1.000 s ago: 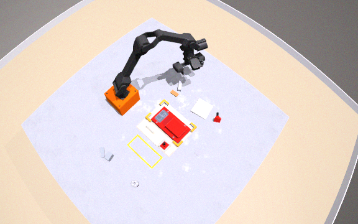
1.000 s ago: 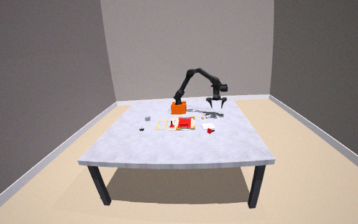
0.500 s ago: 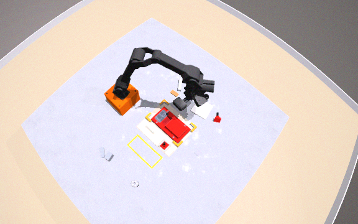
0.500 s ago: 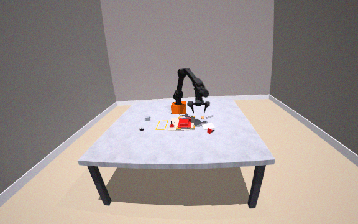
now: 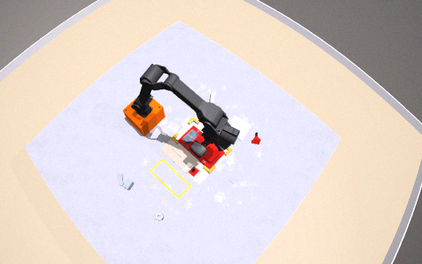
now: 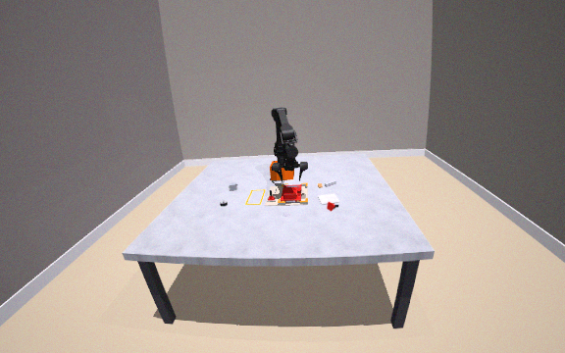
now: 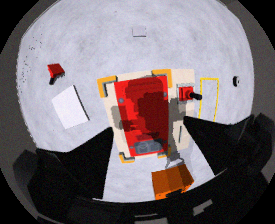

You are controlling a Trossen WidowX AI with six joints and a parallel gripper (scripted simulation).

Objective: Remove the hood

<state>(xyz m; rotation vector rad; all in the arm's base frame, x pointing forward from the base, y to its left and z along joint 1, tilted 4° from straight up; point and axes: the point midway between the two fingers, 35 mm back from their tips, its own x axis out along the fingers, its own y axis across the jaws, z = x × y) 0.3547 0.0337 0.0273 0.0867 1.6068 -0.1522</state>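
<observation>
My gripper tip is 70 mm above the red hood. The rest, counted from my gripper tip: white flat panel: 40 mm ahead, 190 mm to the left, 100 mm below.
</observation>
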